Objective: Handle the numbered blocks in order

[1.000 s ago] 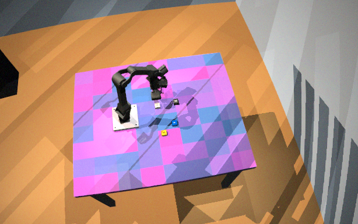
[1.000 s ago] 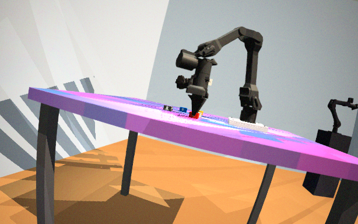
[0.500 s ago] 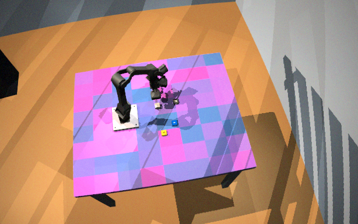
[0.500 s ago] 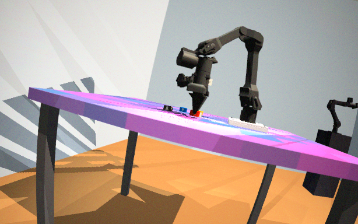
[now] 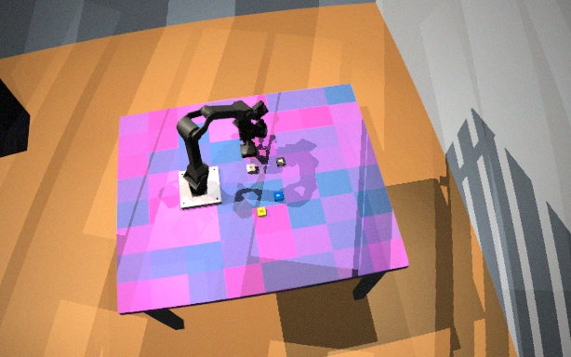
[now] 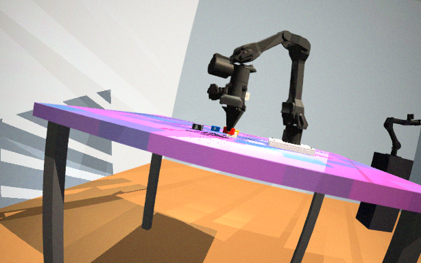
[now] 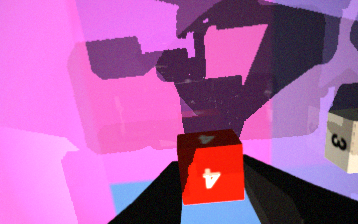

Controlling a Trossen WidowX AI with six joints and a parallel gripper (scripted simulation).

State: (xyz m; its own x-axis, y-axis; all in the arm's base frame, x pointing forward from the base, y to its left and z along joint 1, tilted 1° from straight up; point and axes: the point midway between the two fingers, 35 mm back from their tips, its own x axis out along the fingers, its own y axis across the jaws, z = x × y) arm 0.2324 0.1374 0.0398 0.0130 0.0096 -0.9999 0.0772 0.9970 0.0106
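The yellow block is 10 mm behind my gripper tip, 290 mm to the right of it and 10 mm below it. From my gripper tip the other things lie so: cream block: 10 mm behind, 90 mm to the right, 10 mm below; dark block: 120 mm ahead, 90 mm to the right, 10 mm below; red block: right at my gripper tip.
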